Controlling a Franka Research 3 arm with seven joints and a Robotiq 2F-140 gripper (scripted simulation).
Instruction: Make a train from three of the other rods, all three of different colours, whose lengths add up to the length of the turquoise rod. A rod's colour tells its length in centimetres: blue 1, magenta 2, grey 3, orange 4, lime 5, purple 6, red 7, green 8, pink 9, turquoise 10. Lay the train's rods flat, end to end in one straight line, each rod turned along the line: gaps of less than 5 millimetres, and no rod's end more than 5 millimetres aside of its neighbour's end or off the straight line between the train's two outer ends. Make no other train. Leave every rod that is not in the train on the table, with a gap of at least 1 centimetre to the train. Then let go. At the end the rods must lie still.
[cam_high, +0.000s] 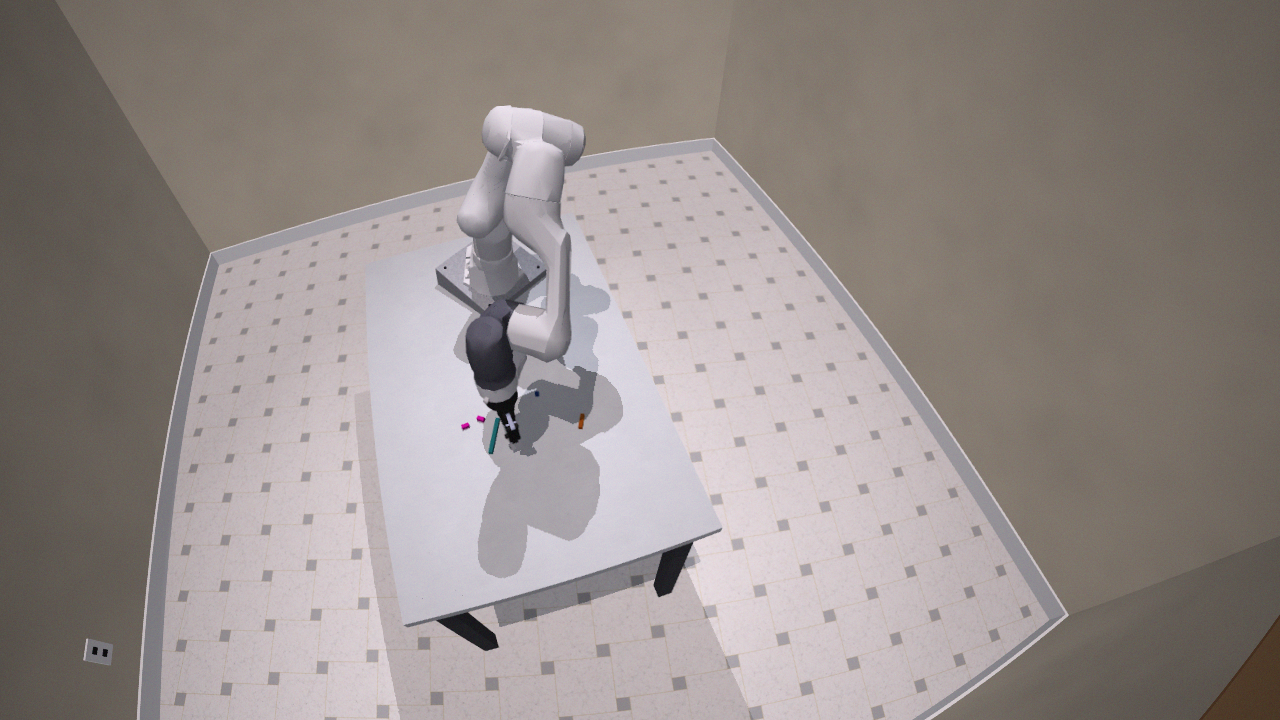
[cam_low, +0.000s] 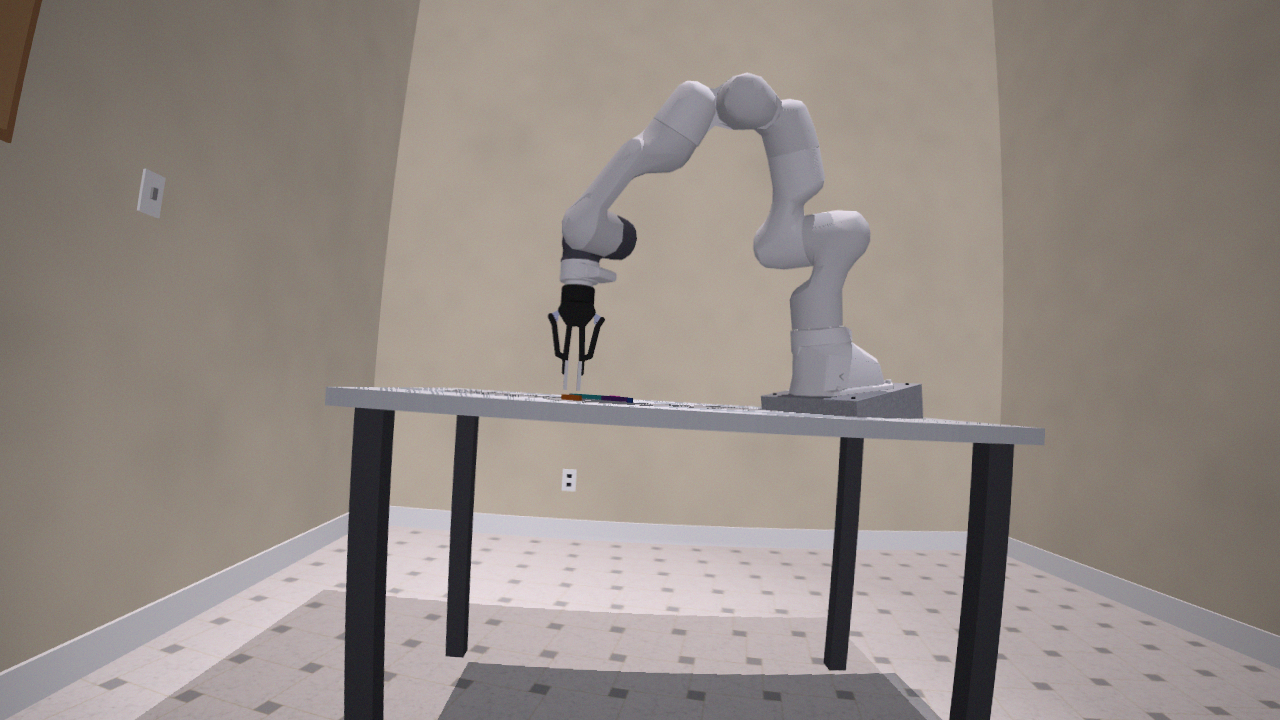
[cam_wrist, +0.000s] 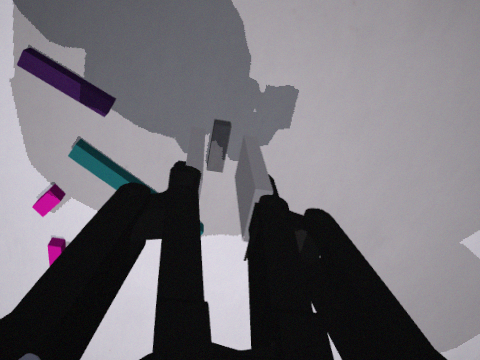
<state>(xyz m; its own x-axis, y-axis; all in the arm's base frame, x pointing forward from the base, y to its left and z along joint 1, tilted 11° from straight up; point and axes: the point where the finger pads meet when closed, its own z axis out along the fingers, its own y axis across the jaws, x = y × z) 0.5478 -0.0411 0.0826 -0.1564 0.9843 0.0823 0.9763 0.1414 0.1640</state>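
Now: the grey rod 5 cm below my hand. The rest, counted from my hand: turquoise rod 4 cm behind, 5 cm to the right, 5 cm below; then purple rod 10 cm behind, 1 cm to the left, 5 cm below; then blue rod 13 cm behind, 8 cm to the left, 5 cm below.
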